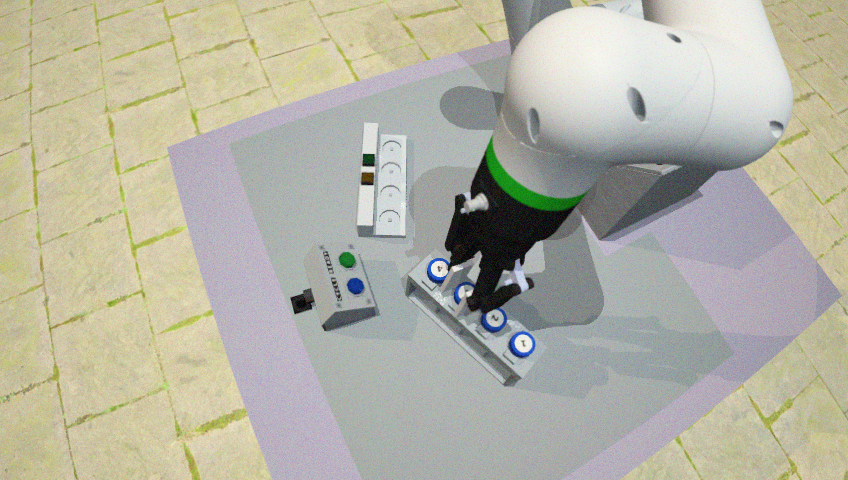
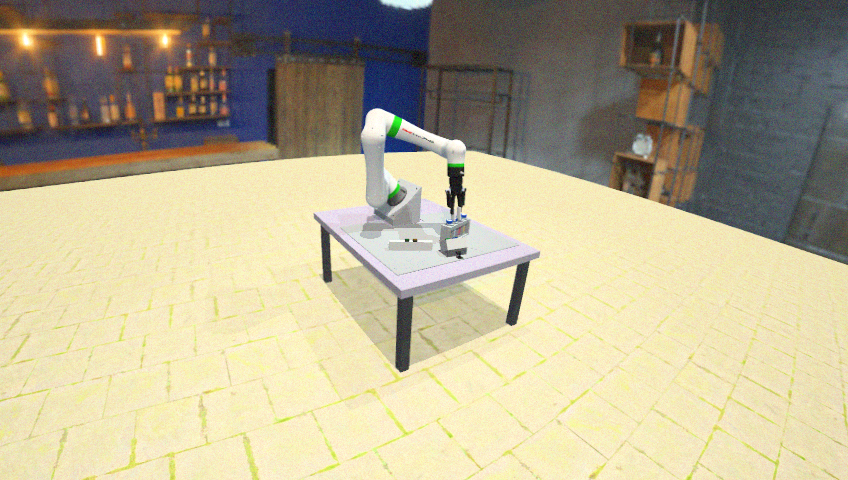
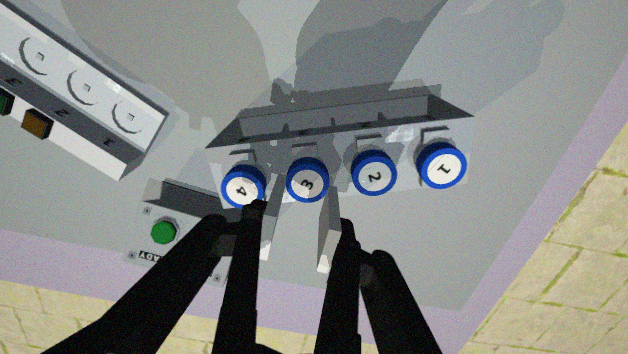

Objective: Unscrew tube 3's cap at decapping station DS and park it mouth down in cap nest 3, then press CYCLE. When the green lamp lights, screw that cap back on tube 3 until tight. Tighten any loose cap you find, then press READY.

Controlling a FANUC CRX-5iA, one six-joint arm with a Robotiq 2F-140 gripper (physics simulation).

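Frame: origin at the arm's base, x ahead, y left, z up, level; millimetres.
Seen in the pictures: gripper, fingertip midpoint: [image 1: 457,298] [image 2: 456,220] [image 3: 303,196]; arm's base, origin of the base link: [image 2: 397,197].
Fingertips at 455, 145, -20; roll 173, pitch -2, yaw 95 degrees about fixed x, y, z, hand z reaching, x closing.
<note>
Offsets run from my fingertips to a thing's top centre, as dx, dy, dz. "pt": to the spot under its first point.
Four tubes with blue-rimmed white caps stand in the grey decapping station @[pt -21, +67, -112] [image 1: 474,353] [image 3: 334,110]. Cap 4 @[+8, -48, +6] [image 1: 437,270] [image 3: 242,189], cap 3 @[-15, -1, +6] [image 1: 460,290] [image 3: 307,178], cap 2 @[-37, +45, +6] [image 1: 493,319] [image 3: 373,172] and cap 1 @[-60, +92, +6] [image 1: 521,344] [image 3: 441,167] all sit on their tubes. My gripper [image 1: 467,294] [image 3: 303,196] [image 2: 455,214] points straight down over tube 3. Its two grey pads press on either side of cap 3, so it is shut on that cap. The cap nest strip @[pt +1, -268, -106] [image 1: 391,185] [image 3: 83,90] lies behind the station with all its nests empty.
A dark green lamp @[+31, -309, -62] [image 1: 368,159] and an amber lamp @[+45, -271, -62] [image 1: 367,177] [image 3: 36,123] sit beside the nests. The button box @[+148, -106, -32] [image 1: 331,298] left of the station carries a green READY button @[+125, -128, -41] [image 1: 347,259] [image 3: 163,232] and a blue button @[+126, -83, -41] [image 1: 354,286]. The arm's base [image 1: 630,196] stands at the right.
</note>
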